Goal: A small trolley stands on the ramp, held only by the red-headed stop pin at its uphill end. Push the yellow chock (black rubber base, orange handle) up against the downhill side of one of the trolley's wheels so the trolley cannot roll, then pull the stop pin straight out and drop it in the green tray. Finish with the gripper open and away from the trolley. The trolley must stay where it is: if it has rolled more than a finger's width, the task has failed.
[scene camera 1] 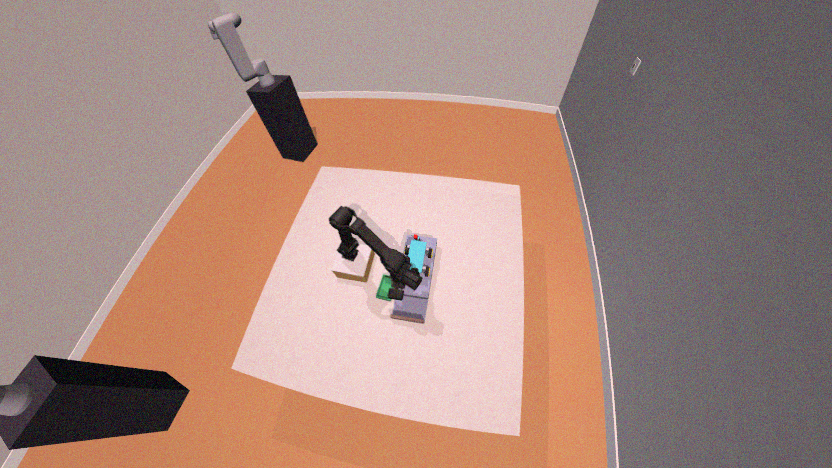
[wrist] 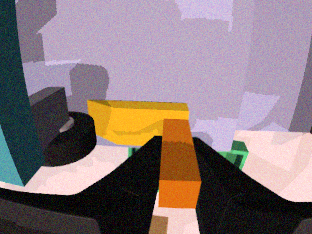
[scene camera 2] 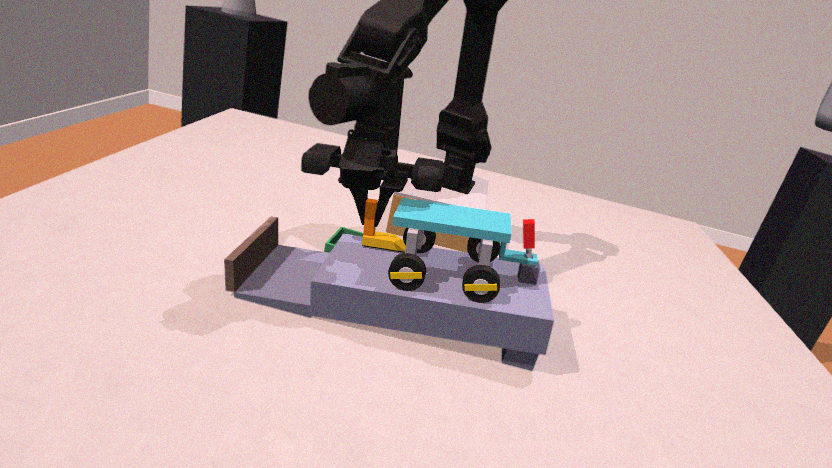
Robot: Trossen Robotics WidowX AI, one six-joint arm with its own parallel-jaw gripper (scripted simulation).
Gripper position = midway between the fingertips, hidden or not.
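Note:
My gripper (scene camera 2: 370, 225), (wrist: 175, 144). Yellow chock (scene camera 2: 371, 238), (wrist: 124, 122). Black wheel (wrist: 77, 138). Lilac ramp (scene camera 2: 352, 285), (wrist: 200, 59).

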